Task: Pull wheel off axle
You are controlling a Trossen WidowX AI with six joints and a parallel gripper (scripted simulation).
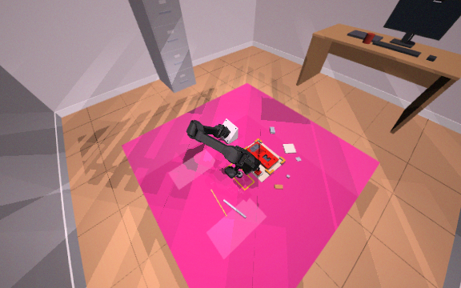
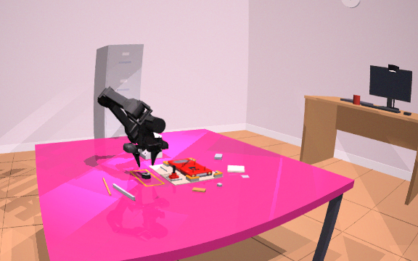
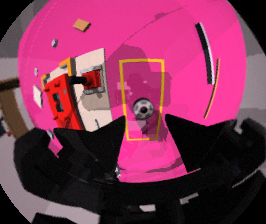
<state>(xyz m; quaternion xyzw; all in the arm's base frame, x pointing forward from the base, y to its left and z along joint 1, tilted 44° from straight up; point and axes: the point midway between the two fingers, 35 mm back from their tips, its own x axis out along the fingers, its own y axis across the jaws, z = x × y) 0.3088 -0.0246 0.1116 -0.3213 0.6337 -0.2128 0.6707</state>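
The dark wheel is 4 cm below my gripper tip. From my gripper tip the other things lie so: pencil: 20 cm to the right, 7 cm ahead, 4 cm below; then grey bar: 15 cm ahead, 14 cm to the right, 4 cm below; then white card: 41 cm to the left, 4 cm below, 3 cm ahead.
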